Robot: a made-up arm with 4 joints. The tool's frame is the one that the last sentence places.
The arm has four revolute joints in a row. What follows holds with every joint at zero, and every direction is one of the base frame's.
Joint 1 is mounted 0.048 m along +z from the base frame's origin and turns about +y.
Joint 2 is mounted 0.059 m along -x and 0.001 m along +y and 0.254 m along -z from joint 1 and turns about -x.
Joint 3 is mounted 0.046 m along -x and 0.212 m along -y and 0.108 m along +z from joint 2 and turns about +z.
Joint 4 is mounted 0.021 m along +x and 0.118 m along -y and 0.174 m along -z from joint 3 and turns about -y.
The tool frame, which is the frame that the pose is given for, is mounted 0.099 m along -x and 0.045 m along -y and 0.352 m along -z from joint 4; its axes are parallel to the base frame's.
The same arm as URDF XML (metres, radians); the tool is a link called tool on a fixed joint. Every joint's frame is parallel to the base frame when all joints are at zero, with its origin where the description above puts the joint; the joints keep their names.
<robot name="arm">
<joint name="joint 1" type="continuous"><parent link="base_link"/><child link="link1"/><origin xyz="0 0 0.048" rpy="0 0 0"/><axis xyz="0 1 0"/></joint>
<joint name="joint 2" type="continuous"><parent link="link1"/><child link="link2"/><origin xyz="-0.059 0.001 -0.254" rpy="0 0 0"/><axis xyz="-1 0 0"/></joint>
<joint name="joint 3" type="continuous"><parent link="link2"/><child link="link3"/><origin xyz="-0.046 -0.212 0.108" rpy="0 0 0"/><axis xyz="0 0 1"/></joint>
<joint name="joint 4" type="continuous"><parent link="link3"/><child link="link4"/><origin xyz="0.021 -0.118 -0.174" rpy="0 0 0"/><axis xyz="0 -1 0"/></joint>
<joint name="tool_fixed" type="fixed"><parent link="link4"/><child link="tool"/><origin xyz="-0.099 -0.045 -0.352" rpy="0 0 0"/></joint>
<link name="base_link"/>
<link name="link1"/>
<link name="link2"/>
<link name="link3"/>
<link name="link4"/>
<link name="tool"/>
</robot>

